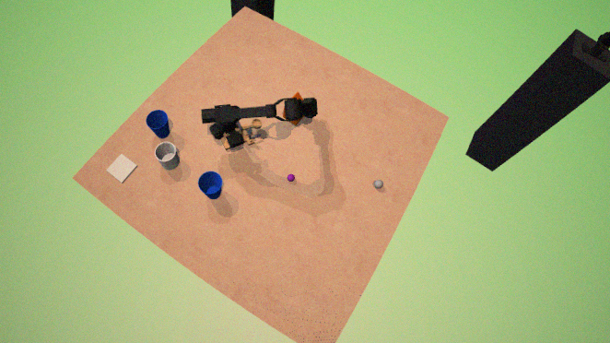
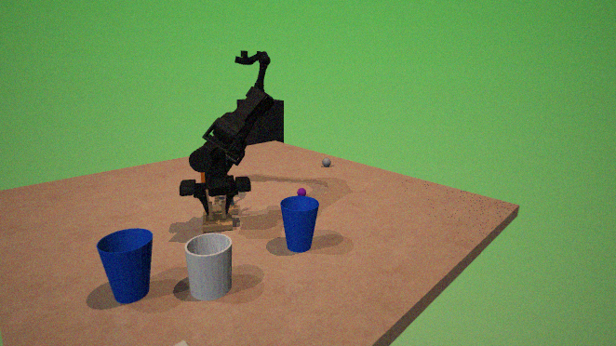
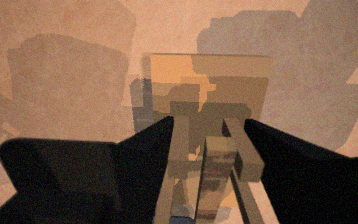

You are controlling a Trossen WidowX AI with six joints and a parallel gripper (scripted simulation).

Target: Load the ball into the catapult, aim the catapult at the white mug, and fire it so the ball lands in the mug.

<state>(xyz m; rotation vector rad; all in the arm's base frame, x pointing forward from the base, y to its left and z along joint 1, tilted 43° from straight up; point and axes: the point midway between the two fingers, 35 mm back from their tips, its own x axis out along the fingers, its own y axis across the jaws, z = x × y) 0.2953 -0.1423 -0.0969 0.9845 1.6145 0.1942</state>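
Right now the purple ball is 33 cm to the left of my gripper tip and 2 cm below it. The rest, counted from my gripper tip: white mug 24 cm ahead, 15 cm to the right; then wooden catapult 5 cm to the left, 5 cm behind, 2 cm above; then flat white tile 39 cm ahead, 31 cm to the right, 3 cm below.
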